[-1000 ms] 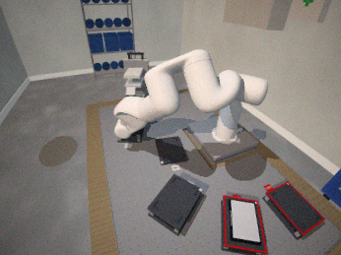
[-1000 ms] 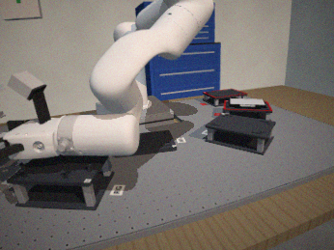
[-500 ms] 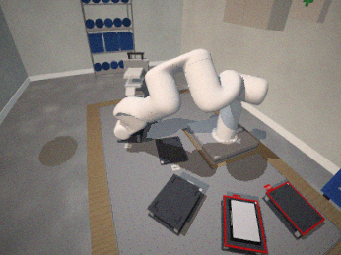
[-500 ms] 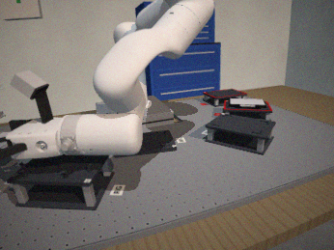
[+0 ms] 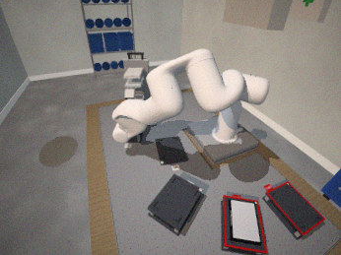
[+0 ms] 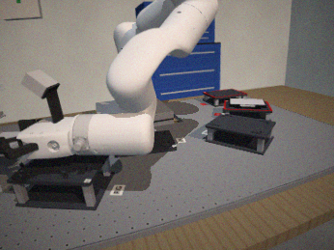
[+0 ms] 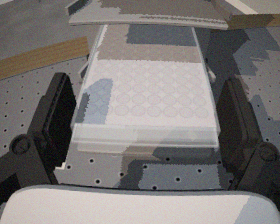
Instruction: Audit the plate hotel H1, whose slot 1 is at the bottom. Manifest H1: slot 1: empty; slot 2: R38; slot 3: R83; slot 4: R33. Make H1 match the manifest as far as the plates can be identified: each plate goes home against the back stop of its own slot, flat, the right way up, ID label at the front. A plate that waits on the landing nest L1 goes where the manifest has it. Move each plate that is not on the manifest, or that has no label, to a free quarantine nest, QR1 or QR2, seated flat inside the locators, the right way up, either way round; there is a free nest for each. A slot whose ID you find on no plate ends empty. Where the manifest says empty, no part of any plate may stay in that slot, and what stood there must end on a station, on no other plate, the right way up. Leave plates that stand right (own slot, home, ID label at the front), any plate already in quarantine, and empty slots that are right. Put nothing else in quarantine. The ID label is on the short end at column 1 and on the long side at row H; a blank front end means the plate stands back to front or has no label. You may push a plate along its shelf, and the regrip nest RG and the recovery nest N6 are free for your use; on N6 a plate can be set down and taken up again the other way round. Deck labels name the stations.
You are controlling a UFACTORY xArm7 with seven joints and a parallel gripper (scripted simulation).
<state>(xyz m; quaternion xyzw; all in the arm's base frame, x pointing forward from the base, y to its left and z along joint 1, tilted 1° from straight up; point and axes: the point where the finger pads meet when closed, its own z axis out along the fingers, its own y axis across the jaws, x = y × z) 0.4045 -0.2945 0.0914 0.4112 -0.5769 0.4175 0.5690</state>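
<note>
Now: the white well plate 20 mm behind my hand, 50 mm to the right of it and 20 mm below it. Round my hand: deck label H1 (80 mm ahead, 60 mm to the right, 120 mm below); then raised regrip nest RG (30 mm ahead, 100 mm to the left, 70 mm below); then plate labelled R83 (30 mm behind, 80 mm to the right, 90 mm above).
</note>
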